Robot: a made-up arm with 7 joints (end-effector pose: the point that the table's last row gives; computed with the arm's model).
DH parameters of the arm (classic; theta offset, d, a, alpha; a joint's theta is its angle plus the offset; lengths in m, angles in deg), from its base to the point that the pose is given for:
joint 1: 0 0.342 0 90
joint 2: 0 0.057 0 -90
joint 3: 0 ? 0.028 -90
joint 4: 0 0.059 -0.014 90
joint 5: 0 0.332 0 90
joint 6: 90 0.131 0.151 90
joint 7: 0 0.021 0 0
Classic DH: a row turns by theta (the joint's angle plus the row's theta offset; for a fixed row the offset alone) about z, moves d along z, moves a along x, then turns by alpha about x.
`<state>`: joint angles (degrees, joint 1 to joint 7).
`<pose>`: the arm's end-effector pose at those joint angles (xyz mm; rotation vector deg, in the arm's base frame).
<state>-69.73 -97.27 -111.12 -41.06 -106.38 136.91 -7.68</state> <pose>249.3 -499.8 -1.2 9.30 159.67 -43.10</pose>
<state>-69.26 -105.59 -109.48 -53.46 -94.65 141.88 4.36</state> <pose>248.6 -361.9 -33.4 22.49 165.22 -5.29</pose>
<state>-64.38 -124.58 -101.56 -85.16 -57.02 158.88 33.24</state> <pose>201.8 -159.1 79.0 -31.06 -130.52 -77.72</pose>
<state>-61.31 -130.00 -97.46 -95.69 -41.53 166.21 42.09</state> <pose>192.3 -165.6 119.9 -17.86 -102.73 -84.33</pose>
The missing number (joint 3, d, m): 0.486
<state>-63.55 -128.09 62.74 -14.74 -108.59 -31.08 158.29</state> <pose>96.1 -809.5 -103.1 -48.01 -87.54 -7.35</pose>
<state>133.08 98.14 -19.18 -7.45 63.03 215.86 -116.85</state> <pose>517.9 -492.3 391.1 -78.66 99.89 66.61</pose>
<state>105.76 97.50 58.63 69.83 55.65 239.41 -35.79</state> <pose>-123.4 -475.5 375.0 -5.99 96.90 21.99</pose>
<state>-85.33 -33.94 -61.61 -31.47 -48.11 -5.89 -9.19</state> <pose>203.1 -301.3 1153.2 8.80 -65.42 -22.29</pose>
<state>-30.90 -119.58 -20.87 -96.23 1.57 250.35 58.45</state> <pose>524.3 -352.6 275.5 105.09 -95.41 -48.04</pose>
